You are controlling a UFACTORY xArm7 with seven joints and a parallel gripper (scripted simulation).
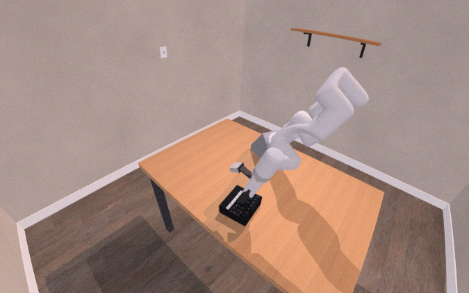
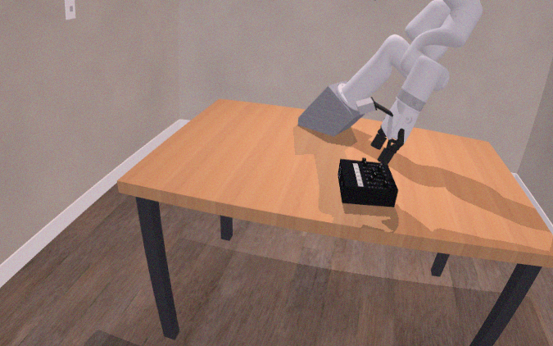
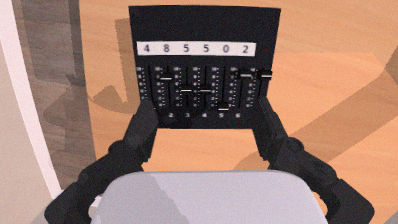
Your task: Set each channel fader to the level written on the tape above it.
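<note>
My gripper is now 60 mm above the fader 4 cap and 10 mm to the left of it. The rest, counted from my hand: fader 5 cap (60 mm below, 30 mm behind, 10 mm to the left); then fader 2 cap (60 mm below, 40 mm ahead, 20 mm to the right); then fader 3 cap (60 mm below, 20 mm ahead).
</note>
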